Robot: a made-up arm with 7 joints.
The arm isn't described. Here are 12 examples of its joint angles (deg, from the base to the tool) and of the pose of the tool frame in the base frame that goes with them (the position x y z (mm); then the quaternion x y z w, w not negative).
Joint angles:
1: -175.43 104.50 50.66 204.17 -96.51 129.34 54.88
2: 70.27 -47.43 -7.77 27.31 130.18 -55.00 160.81
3: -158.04 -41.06 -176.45 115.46 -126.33 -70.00 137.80
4: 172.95 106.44 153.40 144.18 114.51 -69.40 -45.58
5: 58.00 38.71 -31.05 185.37 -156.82 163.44 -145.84
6: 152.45 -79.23 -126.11 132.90 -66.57 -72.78 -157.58
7: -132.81 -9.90 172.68 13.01 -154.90 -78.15 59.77
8: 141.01 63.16 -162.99 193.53 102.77 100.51 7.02
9: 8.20 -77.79 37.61 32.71 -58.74 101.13 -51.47
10: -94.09 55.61 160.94 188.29 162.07 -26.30 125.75
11: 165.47 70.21 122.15 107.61 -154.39 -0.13 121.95
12: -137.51 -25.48 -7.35 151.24 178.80 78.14 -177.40
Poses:
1: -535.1 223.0 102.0 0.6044 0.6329 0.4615 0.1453
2: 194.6 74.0 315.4 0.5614 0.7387 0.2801 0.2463
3: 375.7 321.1 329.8 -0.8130 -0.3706 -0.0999 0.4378
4: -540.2 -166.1 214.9 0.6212 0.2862 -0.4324 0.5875
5: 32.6 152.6 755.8 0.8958 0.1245 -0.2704 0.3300
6: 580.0 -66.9 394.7 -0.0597 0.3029 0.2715 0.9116
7: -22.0 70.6 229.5 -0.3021 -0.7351 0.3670 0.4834
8: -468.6 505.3 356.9 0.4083 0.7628 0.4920 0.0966
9: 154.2 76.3 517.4 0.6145 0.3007 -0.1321 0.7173
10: 24.4 -558.9 670.0 -0.0891 0.3612 -0.9281 0.0143
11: -354.0 -328.9 677.6 0.0887 -0.4495 0.7412 0.4906
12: 174.7 174.2 1001.4 -0.1878 0.5764 0.2385 0.7587
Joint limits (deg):
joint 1: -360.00..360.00
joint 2: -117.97..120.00
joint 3: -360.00..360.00
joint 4: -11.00..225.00
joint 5: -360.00..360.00
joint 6: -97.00..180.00
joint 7: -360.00..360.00
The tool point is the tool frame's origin. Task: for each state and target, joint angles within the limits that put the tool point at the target. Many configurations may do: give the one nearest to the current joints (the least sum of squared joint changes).
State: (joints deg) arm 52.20 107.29 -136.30 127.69 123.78 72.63 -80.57
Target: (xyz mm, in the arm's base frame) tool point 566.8 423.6 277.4
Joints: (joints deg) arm 68.27 111.94 -140.31 109.85 115.19 88.00 -80.57
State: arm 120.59 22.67 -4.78 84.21 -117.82 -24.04 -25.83
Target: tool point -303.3 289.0 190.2
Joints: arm 120.94 19.91 -4.17 66.34 -126.34 -36.24 -25.83
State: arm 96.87 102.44 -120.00 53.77 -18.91 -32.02 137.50
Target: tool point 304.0 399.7 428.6
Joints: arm 111.44 107.25 -126.24 49.31 -17.94 -39.36 137.50
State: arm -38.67 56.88 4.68 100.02 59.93 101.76 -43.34
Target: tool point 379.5 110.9 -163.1
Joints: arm -19.49 83.55 12.34 90.79 60.06 94.45 -43.34
